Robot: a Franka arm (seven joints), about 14 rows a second.
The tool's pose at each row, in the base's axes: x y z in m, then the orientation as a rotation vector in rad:
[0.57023 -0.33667 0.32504 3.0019 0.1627 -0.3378]
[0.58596 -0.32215 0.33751 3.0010 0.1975 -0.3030]
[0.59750 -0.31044 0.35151 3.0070 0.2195 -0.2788]
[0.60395 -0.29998 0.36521 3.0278 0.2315 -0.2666]
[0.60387 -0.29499 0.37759 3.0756 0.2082 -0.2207]
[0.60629 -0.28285 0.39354 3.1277 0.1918 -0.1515]
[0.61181 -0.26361 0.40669 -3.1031 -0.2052 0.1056]
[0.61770 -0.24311 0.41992 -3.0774 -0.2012 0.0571]
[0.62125 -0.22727 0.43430 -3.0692 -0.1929 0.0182]
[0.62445 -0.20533 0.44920 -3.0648 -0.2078 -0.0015]
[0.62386 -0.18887 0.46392 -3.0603 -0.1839 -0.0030]
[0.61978 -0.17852 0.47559 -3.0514 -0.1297 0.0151]
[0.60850 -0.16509 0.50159 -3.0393 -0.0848 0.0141]
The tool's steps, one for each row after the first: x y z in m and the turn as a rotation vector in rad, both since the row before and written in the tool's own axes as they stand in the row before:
[0.01377 -0.01117 -0.01730 -0.0062 0.0239 -0.0212]
[0.00970 -0.00843 -0.01735 0.0027 0.0174 -0.0137]
[0.00506 -0.00793 -0.01582 0.0190 0.0111 -0.0082]
[-0.00160 -0.00394 -0.01265 0.0412 0.0346 0.0151]
[0.00164 -0.01102 -0.01684 0.0444 0.0491 0.0105]
[0.00652 -0.01844 -0.01382 0.0320 0.0308 -0.0111]
[0.00767 -0.02000 -0.01308 0.0251 0.0326 0.0001]
[0.00512 -0.01607 -0.01363 0.0076 0.0259 0.0041]
[0.00581 -0.02232 -0.01348 0.0026 0.0127 -0.0103]
[0.00172 -0.01737 -0.01354 0.0059 0.0019 0.0153]
[-0.00274 -0.01161 -0.01084 0.0122 -0.0098 0.0355]
[-0.01026 -0.01656 -0.02458 0.0137 0.0025 0.0290]

